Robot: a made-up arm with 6 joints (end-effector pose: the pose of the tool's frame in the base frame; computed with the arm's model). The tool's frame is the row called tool. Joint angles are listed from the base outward.
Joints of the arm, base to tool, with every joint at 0 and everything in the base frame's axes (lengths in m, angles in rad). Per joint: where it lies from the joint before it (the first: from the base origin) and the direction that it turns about. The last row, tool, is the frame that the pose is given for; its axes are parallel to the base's.
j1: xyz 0 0 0.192 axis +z
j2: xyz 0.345 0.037 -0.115 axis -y
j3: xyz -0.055 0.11 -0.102 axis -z
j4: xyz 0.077 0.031 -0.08 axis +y
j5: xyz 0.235 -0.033 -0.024 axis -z
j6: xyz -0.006 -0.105 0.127 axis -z
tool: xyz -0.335 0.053 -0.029
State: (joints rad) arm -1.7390 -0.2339 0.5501 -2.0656 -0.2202 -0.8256
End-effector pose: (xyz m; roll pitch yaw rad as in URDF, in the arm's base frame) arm -0.1714 -0.0277 -0.0427 -1.8862 -0.3804 -0.5488
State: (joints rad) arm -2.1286 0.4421 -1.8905 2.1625 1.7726 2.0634
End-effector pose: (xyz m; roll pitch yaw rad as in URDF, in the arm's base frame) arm -0.2503 -0.7069 -0.3144 2.2620 -0.2619 0.7983
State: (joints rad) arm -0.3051 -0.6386 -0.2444 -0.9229 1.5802 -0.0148
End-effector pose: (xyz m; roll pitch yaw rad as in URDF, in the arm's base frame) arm 0.4752 0.3829 0.0910 0.2994 0.1431 -1.6731
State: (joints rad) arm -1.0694 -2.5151 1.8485 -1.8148 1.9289 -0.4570
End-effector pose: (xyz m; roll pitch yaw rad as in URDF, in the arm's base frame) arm 0.0945 -0.0165 -0.0724 -1.5255 -0.5002 -0.7256
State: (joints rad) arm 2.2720 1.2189 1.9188 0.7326 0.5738 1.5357
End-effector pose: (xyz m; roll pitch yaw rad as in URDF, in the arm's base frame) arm -0.2178 0.7290 -0.0887 -1.5215 0.5435 -1.7343
